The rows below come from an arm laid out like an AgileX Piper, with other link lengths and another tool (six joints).
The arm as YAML. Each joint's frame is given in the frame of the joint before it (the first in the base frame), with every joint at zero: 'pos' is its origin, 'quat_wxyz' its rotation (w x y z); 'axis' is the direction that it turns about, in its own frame. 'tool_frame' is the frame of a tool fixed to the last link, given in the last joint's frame.
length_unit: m
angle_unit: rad
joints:
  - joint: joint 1
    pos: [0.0, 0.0, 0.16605]
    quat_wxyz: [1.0, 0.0, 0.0, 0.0]
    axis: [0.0, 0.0, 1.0]
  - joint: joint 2
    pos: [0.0, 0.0, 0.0]
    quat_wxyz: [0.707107, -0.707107, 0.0, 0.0]
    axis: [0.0, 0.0, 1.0]
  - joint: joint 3
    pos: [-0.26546, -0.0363, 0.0]
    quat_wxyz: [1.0, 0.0, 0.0, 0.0]
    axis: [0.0, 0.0, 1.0]
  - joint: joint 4
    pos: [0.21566, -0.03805, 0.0]
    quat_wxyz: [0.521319, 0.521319, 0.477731, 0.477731]
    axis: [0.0, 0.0, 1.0]
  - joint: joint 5
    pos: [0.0, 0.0, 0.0]
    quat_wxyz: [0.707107, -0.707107, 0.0, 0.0]
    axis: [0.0, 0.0, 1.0]
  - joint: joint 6
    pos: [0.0, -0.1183, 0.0]
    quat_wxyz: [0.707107, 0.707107, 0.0, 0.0]
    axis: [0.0, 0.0, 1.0]
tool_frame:
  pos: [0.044, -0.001, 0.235]
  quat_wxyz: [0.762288, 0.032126, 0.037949, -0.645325]
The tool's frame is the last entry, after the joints.
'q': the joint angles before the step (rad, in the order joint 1, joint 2, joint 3, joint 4, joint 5, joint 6). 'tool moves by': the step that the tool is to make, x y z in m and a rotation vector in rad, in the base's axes. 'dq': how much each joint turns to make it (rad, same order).
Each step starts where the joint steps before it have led.
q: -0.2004, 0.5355, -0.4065, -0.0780, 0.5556, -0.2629
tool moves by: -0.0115, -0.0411, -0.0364, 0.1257, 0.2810, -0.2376
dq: -0.0743, 0.4429, -0.2624, -0.1127, 0.1427, 0.2333
